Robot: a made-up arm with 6 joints.
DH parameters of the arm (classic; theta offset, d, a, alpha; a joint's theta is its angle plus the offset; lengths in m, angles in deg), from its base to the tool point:
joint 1: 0 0.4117 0.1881 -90
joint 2: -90 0 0.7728 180
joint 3: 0 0 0.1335 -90
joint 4: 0 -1.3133 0 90
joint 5: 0 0 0 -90
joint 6: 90 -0.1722 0 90
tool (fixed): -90 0 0 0
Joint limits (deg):
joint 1: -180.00..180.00
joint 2: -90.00..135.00
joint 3: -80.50..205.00
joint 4: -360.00..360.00
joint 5: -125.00..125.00
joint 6: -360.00..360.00
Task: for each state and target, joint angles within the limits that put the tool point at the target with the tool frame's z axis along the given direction. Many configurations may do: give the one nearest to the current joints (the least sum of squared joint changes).
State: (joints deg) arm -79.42 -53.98 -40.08 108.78 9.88 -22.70
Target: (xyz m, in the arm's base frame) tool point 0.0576 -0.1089 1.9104 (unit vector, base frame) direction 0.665 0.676 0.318
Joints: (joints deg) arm -97.68 -76.14 -17.01 111.34 26.53 -74.89
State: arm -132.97 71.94 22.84 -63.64 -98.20 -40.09
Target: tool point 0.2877 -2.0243 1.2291 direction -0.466 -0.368 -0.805
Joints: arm -86.12 44.21 53.31 -61.67 -81.98 -78.11
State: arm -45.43 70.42 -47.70 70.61 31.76 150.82
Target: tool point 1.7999 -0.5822 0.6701 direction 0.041 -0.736 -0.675
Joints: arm -20.87 23.65 -0.42 76.39 35.51 161.24
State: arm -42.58 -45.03 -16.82 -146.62 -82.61 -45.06
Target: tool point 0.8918 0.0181 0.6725 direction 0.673 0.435 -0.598
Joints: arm -6.28 -51.33 -72.37 -137.45 -96.85 -36.83
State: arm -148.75 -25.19 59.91 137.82 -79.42 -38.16
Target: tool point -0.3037 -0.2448 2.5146 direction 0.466 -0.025 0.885
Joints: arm -119.40 -4.31 66.21 122.39 -83.25 -39.62
